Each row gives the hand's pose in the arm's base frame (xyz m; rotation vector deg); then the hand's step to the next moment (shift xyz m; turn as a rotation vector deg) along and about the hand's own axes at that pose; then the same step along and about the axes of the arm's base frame.
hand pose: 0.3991 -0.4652 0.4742 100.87 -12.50 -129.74
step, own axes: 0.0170 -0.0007 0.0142 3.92 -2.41 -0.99
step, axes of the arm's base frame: -0.0177 -0.0050 -0.0124 -0.22 1.18 -4.55
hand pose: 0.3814 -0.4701 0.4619 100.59 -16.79 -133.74
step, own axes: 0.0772 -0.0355 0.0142 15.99 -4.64 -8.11
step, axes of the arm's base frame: -0.0362 0.0129 -0.0771 3.26 -0.32 -18.23
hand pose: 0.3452 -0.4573 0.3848 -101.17 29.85 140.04
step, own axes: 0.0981 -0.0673 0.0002 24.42 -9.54 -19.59
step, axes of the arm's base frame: -0.0151 0.0504 -0.1067 12.15 -0.48 -30.39
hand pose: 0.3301 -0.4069 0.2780 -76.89 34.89 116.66
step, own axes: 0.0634 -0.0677 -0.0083 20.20 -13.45 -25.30
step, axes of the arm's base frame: 0.0348 0.0574 -0.0646 19.82 -2.58 -28.80
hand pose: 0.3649 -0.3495 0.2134 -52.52 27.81 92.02
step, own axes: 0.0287 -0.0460 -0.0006 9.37 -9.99 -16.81
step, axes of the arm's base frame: 0.0433 0.0290 -0.0150 14.28 -4.00 -15.81
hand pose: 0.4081 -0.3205 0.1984 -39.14 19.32 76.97
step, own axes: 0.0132 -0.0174 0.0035 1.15 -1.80 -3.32
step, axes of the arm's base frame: 0.0191 0.0112 -0.0007 2.50 -1.32 -2.75
